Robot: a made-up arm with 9 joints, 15 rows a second.
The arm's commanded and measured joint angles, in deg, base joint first. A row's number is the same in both.
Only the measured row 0 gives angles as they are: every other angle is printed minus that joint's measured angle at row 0.
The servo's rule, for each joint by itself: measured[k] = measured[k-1] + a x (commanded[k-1-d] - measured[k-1]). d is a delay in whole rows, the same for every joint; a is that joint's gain. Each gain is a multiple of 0.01, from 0.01 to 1. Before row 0 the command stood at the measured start. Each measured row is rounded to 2 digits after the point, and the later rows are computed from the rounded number. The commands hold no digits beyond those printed.
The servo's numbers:
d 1
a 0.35 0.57 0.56 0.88 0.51 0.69 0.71 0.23 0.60
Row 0, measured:
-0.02 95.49 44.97 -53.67 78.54 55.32 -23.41 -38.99 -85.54
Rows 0 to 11, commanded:
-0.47 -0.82 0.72 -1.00 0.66 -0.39 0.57 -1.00 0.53
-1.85 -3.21 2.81 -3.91 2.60 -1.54 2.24 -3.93 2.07
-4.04 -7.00 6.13 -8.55 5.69 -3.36 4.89 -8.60 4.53
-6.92 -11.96 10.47 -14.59 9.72 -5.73 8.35 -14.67 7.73
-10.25 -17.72 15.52 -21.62 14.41 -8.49 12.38 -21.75 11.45
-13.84 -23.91 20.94 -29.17 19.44 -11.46 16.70 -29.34 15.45
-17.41 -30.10 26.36 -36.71 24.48 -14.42 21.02 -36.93 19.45
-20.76 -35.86 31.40 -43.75 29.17 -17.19 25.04 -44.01 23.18
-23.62 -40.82 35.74 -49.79 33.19 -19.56 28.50 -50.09 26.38
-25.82 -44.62 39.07 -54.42 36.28 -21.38 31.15 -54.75 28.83
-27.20 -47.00 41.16 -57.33 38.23 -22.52 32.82 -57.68 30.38
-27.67 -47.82 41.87 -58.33 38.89 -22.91 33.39 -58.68 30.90
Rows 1 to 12, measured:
0.00 0.00 0.00 0.00 0.00 0.00 0.00 0.00 0.00
-0.16 -0.47 0.40 -0.88 0.34 -0.27 0.40 -0.23 0.32
-0.75 -2.03 1.75 -3.55 1.49 -1.15 1.71 -1.08 1.37
-1.90 -4.86 4.20 -7.95 3.63 -2.67 3.97 -2.81 3.27
-3.66 -8.91 7.71 -13.79 6.74 -4.78 7.08 -5.54 5.95
-5.97 -13.93 12.08 -20.68 10.65 -7.34 10.84 -9.27 9.25
-8.72 -19.62 17.04 -28.15 15.13 -10.18 15.00 -13.89 12.97
-11.76 -25.59 22.26 -35.68 19.90 -13.11 19.27 -19.19 16.86
-14.91 -31.44 27.38 -42.78 24.63 -15.93 23.37 -24.90 20.65
-17.96 -36.79 32.06 -48.95 29.00 -18.43 27.01 -30.69 24.09
-20.71 -41.25 35.99 -53.76 32.71 -20.47 29.95 -36.22 26.93
-22.98 -44.53 38.89 -56.90 35.53 -21.88 31.99 -41.16 29.00

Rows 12 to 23, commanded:
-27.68 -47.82 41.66 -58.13 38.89 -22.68 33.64 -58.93 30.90
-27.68 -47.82 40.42 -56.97 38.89 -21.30 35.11 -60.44 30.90
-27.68 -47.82 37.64 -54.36 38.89 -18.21 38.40 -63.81 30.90
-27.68 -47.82 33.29 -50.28 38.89 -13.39 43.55 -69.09 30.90
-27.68 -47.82 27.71 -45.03 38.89 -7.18 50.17 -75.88 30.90
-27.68 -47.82 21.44 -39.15 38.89 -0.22 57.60 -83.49 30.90
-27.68 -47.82 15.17 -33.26 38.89 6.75 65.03 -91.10 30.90
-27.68 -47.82 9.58 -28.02 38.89 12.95 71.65 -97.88 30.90
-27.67 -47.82 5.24 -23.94 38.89 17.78 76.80 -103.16 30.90
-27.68 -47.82 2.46 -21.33 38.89 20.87 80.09 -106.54 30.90
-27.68 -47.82 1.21 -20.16 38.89 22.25 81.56 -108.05 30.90
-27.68 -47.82 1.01 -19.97 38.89 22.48 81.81 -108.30 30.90
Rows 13 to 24, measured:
-24.62 -46.41 40.56 -58.16 37.24 -22.59 32.98 -45.19 30.14
-25.69 -47.21 41.18 -58.13 38.08 -22.65 33.45 -48.35 30.60
-26.39 -47.56 40.75 -57.11 38.49 -21.72 34.63 -51.13 30.78
-26.84 -47.71 39.01 -54.69 38.69 -19.30 37.31 -54.05 30.85
-27.13 -47.77 35.81 -50.81 38.79 -15.22 41.74 -57.51 30.88
-27.32 -47.80 31.27 -45.72 38.84 -9.67 47.73 -61.74 30.89
-27.45 -47.81 25.77 -39.94 38.87 -3.15 54.74 -66.74 30.90
-27.53 -47.82 19.83 -34.06 38.88 3.68 62.05 -72.34 30.90
-27.58 -47.82 14.09 -28.74 38.89 10.08 68.87 -78.21 30.90
-27.61 -47.82 9.13 -24.52 38.89 15.39 74.50 -83.95 30.90
-27.63 -47.82 5.39 -21.71 38.89 19.17 78.47 -89.15 30.90
-27.65 -47.82 3.05 -20.35 38.89 21.30 80.66 -93.50 30.90

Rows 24 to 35, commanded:
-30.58 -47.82 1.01 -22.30 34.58 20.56 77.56 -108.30 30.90
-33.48 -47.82 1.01 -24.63 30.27 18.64 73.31 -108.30 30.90
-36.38 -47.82 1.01 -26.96 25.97 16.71 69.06 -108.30 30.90
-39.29 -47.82 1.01 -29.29 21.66 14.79 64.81 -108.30 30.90
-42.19 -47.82 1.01 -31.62 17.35 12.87 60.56 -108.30 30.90
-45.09 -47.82 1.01 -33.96 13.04 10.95 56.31 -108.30 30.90
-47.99 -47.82 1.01 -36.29 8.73 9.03 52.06 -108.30 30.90
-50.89 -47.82 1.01 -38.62 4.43 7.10 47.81 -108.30 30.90
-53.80 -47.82 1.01 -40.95 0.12 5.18 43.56 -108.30 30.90
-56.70 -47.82 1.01 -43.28 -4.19 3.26 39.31 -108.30 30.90
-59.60 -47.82 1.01 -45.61 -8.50 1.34 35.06 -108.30 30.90
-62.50 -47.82 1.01 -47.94 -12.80 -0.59 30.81 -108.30 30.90
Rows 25 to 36, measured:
-27.66 -47.82 1.91 -20.02 38.89 22.11 81.48 -96.90 30.90
-28.68 -47.82 1.41 -22.03 36.69 21.04 78.70 -99.52 30.90
-30.36 -47.82 1.19 -24.32 33.42 19.38 74.87 -101.54 30.90
-32.47 -47.82 1.09 -26.64 29.62 17.54 70.74 -103.09 30.90
-34.86 -47.82 1.05 -28.97 25.56 15.64 66.53 -104.29 30.90
-37.43 -47.82 1.03 -31.30 21.37 13.73 62.29 -105.21 30.90
-40.11 -47.82 1.02 -33.64 17.12 11.81 58.04 -105.92 30.90
-42.87 -47.82 1.01 -35.97 12.84 9.89 53.79 -106.47 30.90
-45.68 -47.82 1.01 -38.30 8.55 7.96 49.54 -106.89 30.90
-48.52 -47.82 1.01 -40.63 4.25 6.04 45.29 -107.21 30.90
-51.38 -47.82 1.01 -42.96 -0.05 4.12 41.04 -107.46 30.90
-54.26 -47.82 1.01 -45.29 -4.36 2.20 36.79 -107.65 30.90

